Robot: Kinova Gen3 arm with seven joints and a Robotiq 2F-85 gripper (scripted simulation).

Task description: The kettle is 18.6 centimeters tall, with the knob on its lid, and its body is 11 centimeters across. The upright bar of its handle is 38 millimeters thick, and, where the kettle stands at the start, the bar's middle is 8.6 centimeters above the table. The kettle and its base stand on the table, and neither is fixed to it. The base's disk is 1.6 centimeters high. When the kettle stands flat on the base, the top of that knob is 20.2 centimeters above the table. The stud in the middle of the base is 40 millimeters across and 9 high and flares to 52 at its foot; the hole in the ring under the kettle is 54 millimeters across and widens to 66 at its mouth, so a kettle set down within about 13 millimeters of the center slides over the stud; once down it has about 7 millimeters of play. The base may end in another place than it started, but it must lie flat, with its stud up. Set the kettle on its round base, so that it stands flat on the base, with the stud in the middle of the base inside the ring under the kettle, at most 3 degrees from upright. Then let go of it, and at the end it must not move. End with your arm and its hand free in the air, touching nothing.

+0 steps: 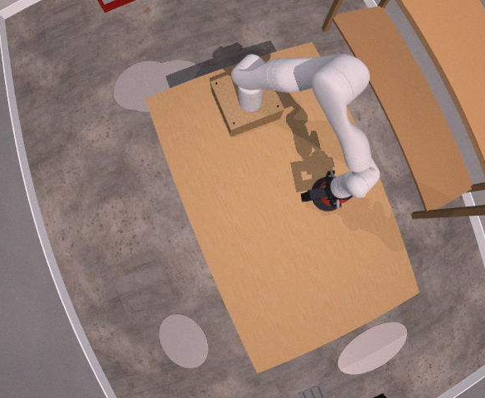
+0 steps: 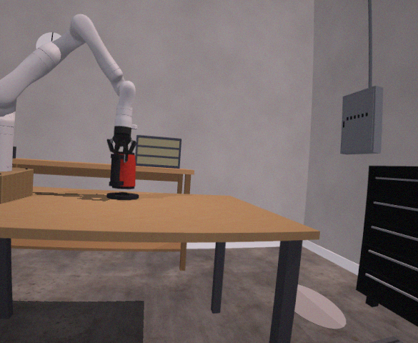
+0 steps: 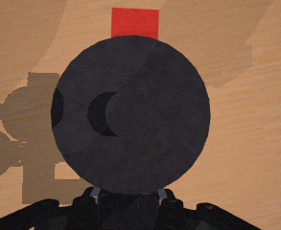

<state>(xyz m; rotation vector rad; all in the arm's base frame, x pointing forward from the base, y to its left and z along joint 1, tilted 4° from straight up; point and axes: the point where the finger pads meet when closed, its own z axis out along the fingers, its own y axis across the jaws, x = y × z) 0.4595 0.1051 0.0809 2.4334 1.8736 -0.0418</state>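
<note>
The red kettle is 5 cm below my hand, 2 cm to the left of it and 1 cm ahead of it. The rest, counted from my hand: round black base (17 cm below, 6 cm to the left, 2 cm ahead).
</note>
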